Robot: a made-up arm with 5 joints. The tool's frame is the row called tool. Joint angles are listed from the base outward.
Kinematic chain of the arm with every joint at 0, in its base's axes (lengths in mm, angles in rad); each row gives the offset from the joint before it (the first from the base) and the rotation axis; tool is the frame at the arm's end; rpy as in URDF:
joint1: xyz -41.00 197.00 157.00 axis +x
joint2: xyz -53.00 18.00 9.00 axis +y
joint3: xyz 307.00 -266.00 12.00 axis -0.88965 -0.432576 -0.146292
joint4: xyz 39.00 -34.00 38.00 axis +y
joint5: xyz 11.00 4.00 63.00 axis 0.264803 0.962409 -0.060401
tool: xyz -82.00 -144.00 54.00 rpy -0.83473 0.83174 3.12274
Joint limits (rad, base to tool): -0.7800..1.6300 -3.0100..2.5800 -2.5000..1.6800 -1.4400..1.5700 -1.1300..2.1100
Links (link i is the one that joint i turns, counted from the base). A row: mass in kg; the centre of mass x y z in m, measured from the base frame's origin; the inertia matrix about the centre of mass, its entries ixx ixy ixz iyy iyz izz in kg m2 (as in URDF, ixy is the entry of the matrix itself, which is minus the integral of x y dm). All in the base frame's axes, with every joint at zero. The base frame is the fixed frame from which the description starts. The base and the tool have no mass.
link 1: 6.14; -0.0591 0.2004 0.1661; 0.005 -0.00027 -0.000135 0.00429 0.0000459 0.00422
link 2: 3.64; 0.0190 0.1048 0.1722; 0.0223 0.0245 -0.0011 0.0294 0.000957 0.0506
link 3: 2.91; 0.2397 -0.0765 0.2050; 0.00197 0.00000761 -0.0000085 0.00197 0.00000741 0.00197
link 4: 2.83; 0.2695 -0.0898 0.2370; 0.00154 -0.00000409 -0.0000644 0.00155 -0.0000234 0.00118
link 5: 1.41; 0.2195 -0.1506 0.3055; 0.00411 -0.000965 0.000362 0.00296 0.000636 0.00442
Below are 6 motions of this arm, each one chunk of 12 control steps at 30 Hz.
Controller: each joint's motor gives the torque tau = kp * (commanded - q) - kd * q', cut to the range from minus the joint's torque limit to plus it. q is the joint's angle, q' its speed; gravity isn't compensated. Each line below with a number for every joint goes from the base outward.
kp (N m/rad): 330 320 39 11 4.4
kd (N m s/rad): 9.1 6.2 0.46 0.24 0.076
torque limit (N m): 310 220 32 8.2 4
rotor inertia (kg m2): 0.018 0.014 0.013 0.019 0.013
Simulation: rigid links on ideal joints. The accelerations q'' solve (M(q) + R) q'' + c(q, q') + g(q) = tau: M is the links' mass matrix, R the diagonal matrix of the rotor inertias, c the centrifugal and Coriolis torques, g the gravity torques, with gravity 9.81 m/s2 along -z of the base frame. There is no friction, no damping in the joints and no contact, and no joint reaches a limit. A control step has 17 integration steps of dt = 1/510 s. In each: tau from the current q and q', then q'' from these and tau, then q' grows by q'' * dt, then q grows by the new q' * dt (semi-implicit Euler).
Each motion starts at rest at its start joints. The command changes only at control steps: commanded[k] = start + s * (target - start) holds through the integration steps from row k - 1 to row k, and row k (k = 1, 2, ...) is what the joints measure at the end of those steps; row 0 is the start. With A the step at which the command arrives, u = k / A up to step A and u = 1 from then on. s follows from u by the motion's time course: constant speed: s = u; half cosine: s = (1 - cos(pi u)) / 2; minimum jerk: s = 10 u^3 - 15 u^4 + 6 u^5; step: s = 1 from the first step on.
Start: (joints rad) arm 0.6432 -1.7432 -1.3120 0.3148 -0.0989
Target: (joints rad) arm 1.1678 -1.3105 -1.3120 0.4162 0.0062
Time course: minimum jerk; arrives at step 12
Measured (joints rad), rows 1 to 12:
1: 0.6555 -1.7443 -1.3180 0.3185 -0.0993
2: 0.6863 -1.7417 -1.3139 0.3216 -0.0993
3: 0.7309 -1.7273 -1.2808 0.3162 -0.0962
4: 0.7881 -1.6970 -1.2275 0.3002 -0.0874
5: 0.8588 -1.6504 -1.1791 0.2773 -0.0718
6: 0.9425 -1.5884 -1.1549 0.2553 -0.0503
7: 1.0362 -1.5134 -1.1590 0.2425 -0.0248
8: 1.1340 -1.4300 -1.1852 0.2418 0.0031
9: 1.2288 -1.3470 -1.2263 0.2479 0.0299
10: 1.3119 -1.2745 -1.2763 0.2497 0.0501
11: 1.3742 -1.2213 -1.3271 0.2371 0.0560
12: 1.4081 -1.1924 -1.3662 0.2086 0.0420

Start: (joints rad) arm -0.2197 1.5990 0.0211 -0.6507 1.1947
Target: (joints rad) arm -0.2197 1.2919 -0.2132 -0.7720 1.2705
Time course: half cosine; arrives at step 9
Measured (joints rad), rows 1 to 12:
1: -0.2089 1.5953 -0.0013 -0.6436 1.1926
2: -0.1834 1.5840 -0.0540 -0.6198 1.1944
3: -0.1521 1.5620 -0.1216 -0.5789 1.2127
4: -0.1228 1.5269 -0.1899 -0.5261 1.2562
5: -0.1008 1.4797 -0.2472 -0.4716 1.3260
6: -0.0885 1.4252 -0.2843 -0.4280 1.4130
7: -0.0866 1.3714 -0.2957 -0.4075 1.4986
8: -0.0944 1.3267 -0.2818 -0.4178 1.5594
9: -0.1107 1.2981 -0.2486 -0.4591 1.5744
10: -0.1321 1.2871 -0.2130 -0.5247 1.5328
11: -0.1530 1.2883 -0.1986 -0.6029 1.4406
12: -0.1681 1.2955 -0.2145 -0.6785 1.3220

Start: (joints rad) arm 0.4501 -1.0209 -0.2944 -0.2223 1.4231
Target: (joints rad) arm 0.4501 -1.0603 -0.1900 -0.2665 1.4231
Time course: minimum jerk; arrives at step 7
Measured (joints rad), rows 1 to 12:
1: 0.4613 -1.0169 -0.2843 -0.2258 1.4244
2: 0.4882 -1.0107 -0.2775 -0.2440 1.4229
3: 0.5228 -1.0071 -0.2895 -0.2820 1.4158
4: 0.5581 -1.0062 -0.3086 -0.3347 1.4066
5: 0.5881 -1.0064 -0.3162 -0.3933 1.3983
6: 0.6085 -1.0076 -0.3070 -0.4489 1.3888
7: 0.6167 -1.0111 -0.2893 -0.4931 1.3727
8: 0.6129 -1.0173 -0.2718 -0.5178 1.3489
9: 0.5999 -1.0251 -0.2560 -0.5174 1.3226
10: 0.5817 -1.0327 -0.2400 -0.4926 1.3031
11: 0.5624 -1.0390 -0.2236 -0.4504 1.2983
12: 0.5455 -1.0435 -0.2095 -0.4026 1.3118

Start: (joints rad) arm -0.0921 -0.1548 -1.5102 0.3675 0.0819
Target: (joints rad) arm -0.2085 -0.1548 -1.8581 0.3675 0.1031
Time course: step
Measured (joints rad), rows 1 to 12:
1: -0.1562 -0.1181 -1.6579 0.3281 0.0878
2: -0.1731 -0.1111 -1.9083 0.2832 0.0940
3: -0.1655 -0.0930 -2.0844 0.3071 0.1048
4: -0.1464 -0.0640 -2.1226 0.4000 0.1268
5: -0.1258 -0.0352 -2.0467 0.5099 0.1706
6: -0.1117 -0.0155 -1.9388 0.5702 0.2327
7: -0.1083 -0.0116 -1.8815 0.5441 0.2888
8: -0.1151 -0.0236 -1.8943 0.4548 0.3110
9: -0.1280 -0.0443 -1.9357 0.3608 0.2865
10: -0.1421 -0.0648 -1.9590 0.3074 0.2206
11: -0.1536 -0.0801 -1.9470 0.3051 0.1333
12: -0.1609 -0.0885 -1.9124 0.3361 0.0527

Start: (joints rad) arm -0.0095 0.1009 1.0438 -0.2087 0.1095
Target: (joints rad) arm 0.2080 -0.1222 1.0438 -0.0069 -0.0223
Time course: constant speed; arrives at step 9
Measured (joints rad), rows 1 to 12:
1: 0.0178 0.0964 1.0598 -0.1992 0.1075
2: 0.0597 0.1020 1.0796 -0.1950 0.0919
3: 0.1062 0.1100 1.0890 -0.1976 0.0569
4: 0.1505 0.1115 1.0847 -0.2035 0.0033
5: 0.1877 0.1003 1.0716 -0.2074 -0.0615
6: 0.2159 0.0751 1.0567 -0.2042 -0.1260
7: 0.2359 0.0385 1.0452 -0.1903 -0.1775
8: 0.2506 -0.0043 1.0398 -0.1644 -0.2059
9: 0.2634 -0.0475 1.0408 -0.1283 -0.2070
10: 0.2590 -0.0708 1.0351 -0.1038 -0.1825
11: 0.2520 -0.0790 1.0340 -0.0856 -0.1378
12: 0.2505 -0.0769 1.0426 -0.0706 -0.0854

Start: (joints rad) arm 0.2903 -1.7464 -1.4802 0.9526 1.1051
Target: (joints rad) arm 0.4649 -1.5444 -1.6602 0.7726 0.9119
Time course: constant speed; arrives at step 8
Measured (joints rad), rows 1 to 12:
1: 0.3043 -1.7459 -1.5062 0.9557 1.0987
2: 0.3393 -1.7369 -1.5477 0.9658 1.0867
3: 0.3866 -1.7126 -1.5698 0.9732 1.0749
4: 0.4380 -1.6745 -1.5689 0.9557 1.0614
5: 0.4876 -1.6296 -1.5629 0.8944 1.0370
6: 0.5319 -1.5851 -1.5685 0.7902 0.9921
7: 0.5692 -1.5460 -1.5881 0.6658 0.9232
8: 0.5992 -1.5138 -1.6140 0.5515 0.8360
9: 0.6210 -1.4914 -1.6354 0.4705 0.7471
10: 0.6327 -1.4820 -1.6452 0.4326 0.6769
11: 0.6339 -1.4857 -1.6421 0.4359 0.6406
12: 0.6257 -1.4996 -1.6282 0.4715 0.6452

